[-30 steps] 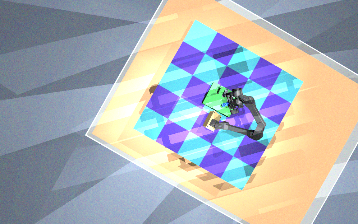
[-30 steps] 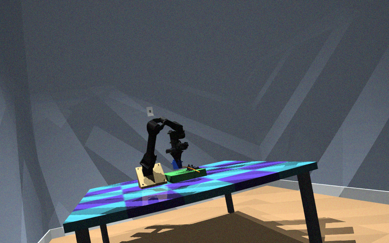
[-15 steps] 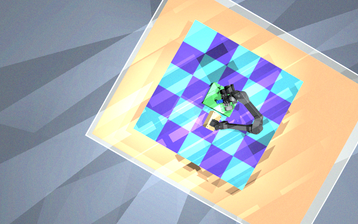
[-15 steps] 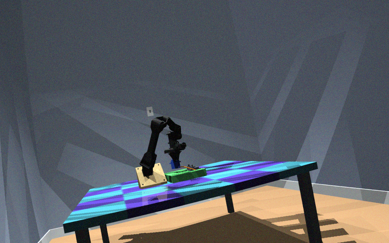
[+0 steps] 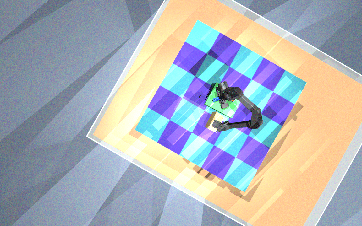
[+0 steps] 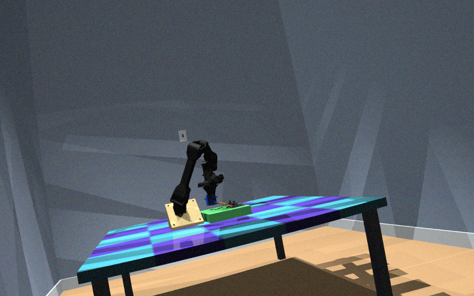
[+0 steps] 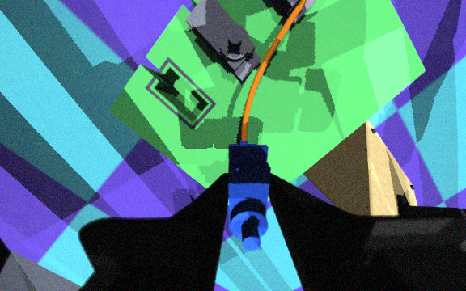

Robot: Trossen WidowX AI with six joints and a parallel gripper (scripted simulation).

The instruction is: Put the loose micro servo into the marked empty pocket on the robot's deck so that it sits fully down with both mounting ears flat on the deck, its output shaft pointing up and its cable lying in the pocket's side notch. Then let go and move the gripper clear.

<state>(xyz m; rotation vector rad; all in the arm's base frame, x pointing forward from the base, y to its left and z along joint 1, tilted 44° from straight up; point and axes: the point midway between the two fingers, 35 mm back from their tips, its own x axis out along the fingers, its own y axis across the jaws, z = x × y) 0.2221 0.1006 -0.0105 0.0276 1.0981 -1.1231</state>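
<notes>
My gripper tip is now 100 mm above the green robot deck, 70 mm to the left of it and 10 mm past it.
</notes>
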